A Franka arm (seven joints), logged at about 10 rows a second.
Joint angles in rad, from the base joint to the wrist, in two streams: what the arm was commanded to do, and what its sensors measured. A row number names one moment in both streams.
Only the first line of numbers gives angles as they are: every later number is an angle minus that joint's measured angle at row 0.
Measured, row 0:
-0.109 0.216 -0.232 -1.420 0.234 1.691 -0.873
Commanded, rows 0 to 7:
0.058 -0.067 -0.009 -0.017 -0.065 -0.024 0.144
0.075 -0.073 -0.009 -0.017 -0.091 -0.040 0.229
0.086 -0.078 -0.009 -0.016 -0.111 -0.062 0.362
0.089 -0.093 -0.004 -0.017 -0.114 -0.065 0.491
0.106 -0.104 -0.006 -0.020 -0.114 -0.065 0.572
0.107 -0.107 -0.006 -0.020 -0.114 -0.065 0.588
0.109 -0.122 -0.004 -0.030 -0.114 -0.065 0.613
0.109 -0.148 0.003 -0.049 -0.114 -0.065 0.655
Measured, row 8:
0.098 -0.091 0.000 -0.003 -0.091 -0.058 0.595
